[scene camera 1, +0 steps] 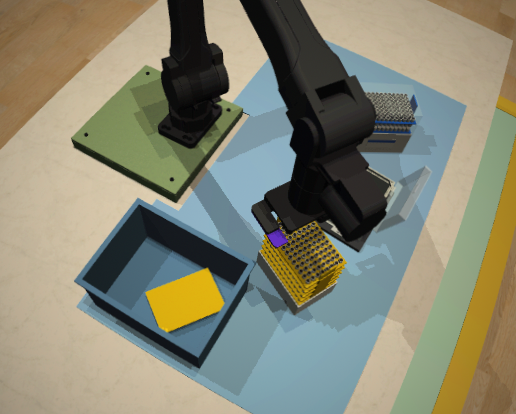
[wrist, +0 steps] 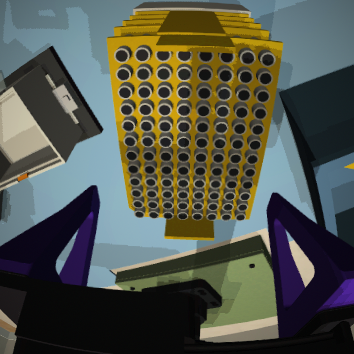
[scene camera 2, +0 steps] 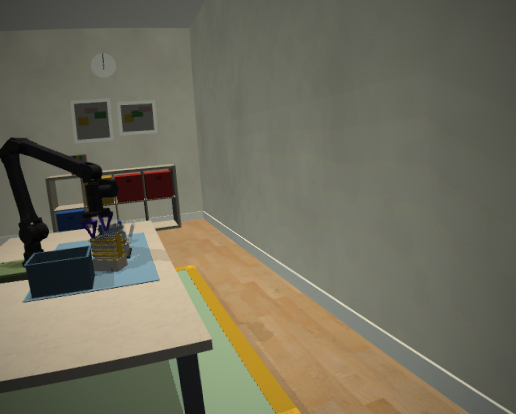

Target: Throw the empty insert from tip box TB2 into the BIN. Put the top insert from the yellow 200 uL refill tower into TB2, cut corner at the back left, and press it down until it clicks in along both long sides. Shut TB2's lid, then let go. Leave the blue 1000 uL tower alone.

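The yellow 200 uL refill tower (scene camera 1: 305,255) (scene camera 2: 107,252) (wrist: 192,125) stands as a stack of inserts, with tip openings on top. My gripper (scene camera 2: 99,233) (wrist: 184,197) is open and empty. Its purple fingers stand wide apart, over the tower's end with the yellow tab in the wrist view; in scene camera 1 the arm hides one finger. TB2 (scene camera 1: 357,242) (wrist: 50,107) stands beside the tower, partly hidden by the arm, with its clear lid (scene camera 1: 410,195) open. The empty yellow insert (scene camera 1: 185,300) (wrist: 350,166) lies in the BIN (scene camera 1: 195,250) (scene camera 2: 60,275) (wrist: 320,110).
The blue 1000 uL tower (scene camera 1: 392,112) stands at the back right, beyond TB2, partly behind the arm. The green base plate (scene camera 1: 115,130) (wrist: 240,285) carries the arm. The BIN's high walls stand close beside the yellow tower, on the side away from TB2.
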